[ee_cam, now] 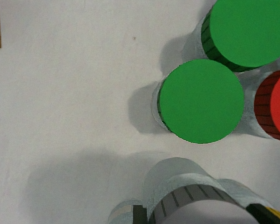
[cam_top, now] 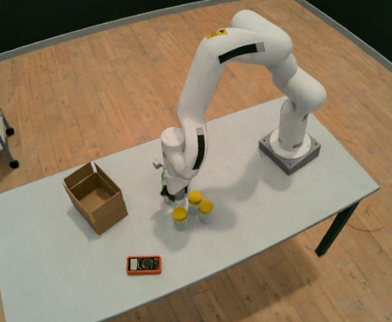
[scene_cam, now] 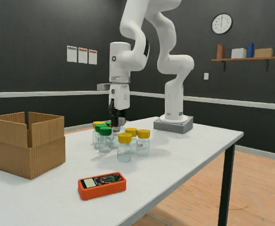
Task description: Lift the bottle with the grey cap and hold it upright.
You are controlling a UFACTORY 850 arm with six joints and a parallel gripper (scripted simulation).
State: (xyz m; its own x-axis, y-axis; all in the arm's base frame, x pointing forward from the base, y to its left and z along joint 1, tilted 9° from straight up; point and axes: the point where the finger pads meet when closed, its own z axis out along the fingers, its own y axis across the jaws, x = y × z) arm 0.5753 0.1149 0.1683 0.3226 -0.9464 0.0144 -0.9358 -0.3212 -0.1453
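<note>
The grey-capped bottle is 5 cm below my hand. Round my hand: red-capped bottle 5 cm behind, 9 cm to the right, 10 cm below; orange multimeter 21 cm ahead, 18 cm to the left, 13 cm below.
</note>
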